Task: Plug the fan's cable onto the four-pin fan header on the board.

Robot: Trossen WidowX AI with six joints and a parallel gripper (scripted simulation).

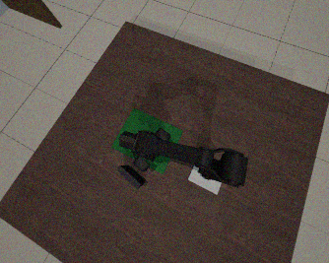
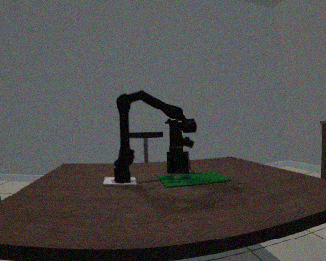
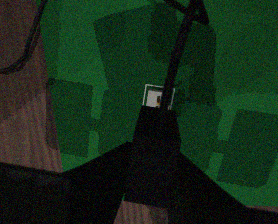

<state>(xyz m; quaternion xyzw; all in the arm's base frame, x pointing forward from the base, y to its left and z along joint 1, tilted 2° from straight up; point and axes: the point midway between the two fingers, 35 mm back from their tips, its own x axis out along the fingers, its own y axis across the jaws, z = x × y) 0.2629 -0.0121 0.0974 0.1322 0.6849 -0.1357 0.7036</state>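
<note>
Right now the white four-pin fan header is 60 mm below my gripper tip. From my gripper tip the other things lie so: green board 60 mm ahead, 50 mm to the right, 80 mm below; then dark fan 70 mm ahead, 120 mm to the left, 10 mm below; then dark plug 10 mm ahead, 10 mm above.
</note>
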